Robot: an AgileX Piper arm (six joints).
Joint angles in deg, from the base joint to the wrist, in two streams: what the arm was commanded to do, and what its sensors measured. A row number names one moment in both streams.
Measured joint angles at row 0: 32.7 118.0 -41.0 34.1 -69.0 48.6
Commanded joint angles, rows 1 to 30: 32.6 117.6 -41.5 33.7 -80.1 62.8; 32.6 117.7 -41.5 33.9 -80.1 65.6; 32.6 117.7 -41.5 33.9 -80.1 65.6; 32.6 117.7 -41.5 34.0 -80.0 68.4; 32.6 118.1 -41.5 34.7 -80.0 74.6; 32.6 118.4 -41.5 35.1 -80.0 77.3; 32.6 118.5 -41.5 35.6 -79.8 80.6; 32.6 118.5 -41.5 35.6 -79.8 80.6; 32.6 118.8 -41.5 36.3 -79.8 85.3; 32.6 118.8 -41.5 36.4 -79.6 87.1; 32.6 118.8 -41.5 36.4 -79.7 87.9; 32.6 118.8 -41.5 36.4 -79.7 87.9; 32.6 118.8 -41.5 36.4 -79.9 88.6; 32.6 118.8 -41.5 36.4 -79.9 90.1; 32.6 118.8 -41.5 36.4 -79.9 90.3; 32.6 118.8 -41.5 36.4 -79.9 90.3; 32.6 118.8 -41.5 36.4 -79.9 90.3; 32.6 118.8 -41.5 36.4 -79.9 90.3; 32.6 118.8 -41.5 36.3 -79.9 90.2; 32.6 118.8 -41.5 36.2 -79.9 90.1; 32.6 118.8 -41.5 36.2 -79.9 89.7; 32.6 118.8 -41.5 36.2 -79.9 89.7; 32.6 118.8 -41.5 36.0 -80.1 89.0; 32.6 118.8 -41.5 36.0 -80.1 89.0; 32.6 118.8 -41.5 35.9 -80.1 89.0; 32.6 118.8 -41.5 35.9 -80.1 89.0; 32.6 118.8 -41.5 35.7 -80.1 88.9; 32.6 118.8 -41.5 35.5 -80.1 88.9; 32.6 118.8 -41.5 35.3 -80.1 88.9; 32.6 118.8 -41.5 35.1 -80.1 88.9
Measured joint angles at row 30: 32.8 118.7 -41.1 35.4 -70.8 89.7
